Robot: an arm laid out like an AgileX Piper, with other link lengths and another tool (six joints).
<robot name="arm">
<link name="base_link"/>
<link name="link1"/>
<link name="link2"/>
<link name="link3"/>
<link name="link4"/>
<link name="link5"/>
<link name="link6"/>
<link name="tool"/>
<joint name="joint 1" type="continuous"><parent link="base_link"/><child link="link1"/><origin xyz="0.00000 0.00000 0.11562" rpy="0.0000 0.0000 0.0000"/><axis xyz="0 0 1"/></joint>
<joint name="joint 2" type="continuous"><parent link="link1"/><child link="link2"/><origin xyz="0.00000 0.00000 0.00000" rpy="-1.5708 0.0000 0.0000"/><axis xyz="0 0 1"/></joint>
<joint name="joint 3" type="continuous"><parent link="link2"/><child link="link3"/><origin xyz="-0.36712 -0.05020 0.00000" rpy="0.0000 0.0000 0.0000"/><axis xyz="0 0 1"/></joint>
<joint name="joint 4" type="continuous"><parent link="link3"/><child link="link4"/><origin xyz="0.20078 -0.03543 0.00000" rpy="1.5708 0.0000 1.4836"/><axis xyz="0 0 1"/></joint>
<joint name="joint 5" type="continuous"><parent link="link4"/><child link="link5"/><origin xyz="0.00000 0.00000 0.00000" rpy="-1.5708 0.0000 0.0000"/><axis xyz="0 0 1"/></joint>
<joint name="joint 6" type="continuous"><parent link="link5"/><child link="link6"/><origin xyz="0.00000 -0.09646 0.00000" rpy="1.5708 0.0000 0.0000"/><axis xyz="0 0 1"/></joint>
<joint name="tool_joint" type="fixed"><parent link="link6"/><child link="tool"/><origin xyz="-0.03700 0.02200 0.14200" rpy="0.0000 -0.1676 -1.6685"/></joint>
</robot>
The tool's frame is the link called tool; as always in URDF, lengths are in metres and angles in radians. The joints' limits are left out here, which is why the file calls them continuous.
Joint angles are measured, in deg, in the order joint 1, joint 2, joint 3, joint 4, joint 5, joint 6. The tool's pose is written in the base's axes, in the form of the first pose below.
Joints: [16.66, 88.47, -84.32, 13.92, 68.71, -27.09]
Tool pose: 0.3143 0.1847 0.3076 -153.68 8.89 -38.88
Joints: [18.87, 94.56, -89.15, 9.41, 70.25, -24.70]
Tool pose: 0.3411 0.1909 0.2857 -158.43 7.59 -39.24
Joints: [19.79, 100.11, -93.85, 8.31, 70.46, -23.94]
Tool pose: 0.3690 0.2029 0.2703 -159.88 7.47 -39.18
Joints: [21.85, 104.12, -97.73, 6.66, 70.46, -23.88]
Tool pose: 0.3859 0.2193 0.2590 -160.85 6.14 -37.25
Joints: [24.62, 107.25, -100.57, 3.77, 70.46, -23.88]
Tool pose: 0.3952 0.2353 0.2466 -162.58 3.81 -34.55
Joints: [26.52, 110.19, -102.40, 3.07, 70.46, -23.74]
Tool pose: 0.4000 0.2517 0.2318 -163.88 3.81 -32.85
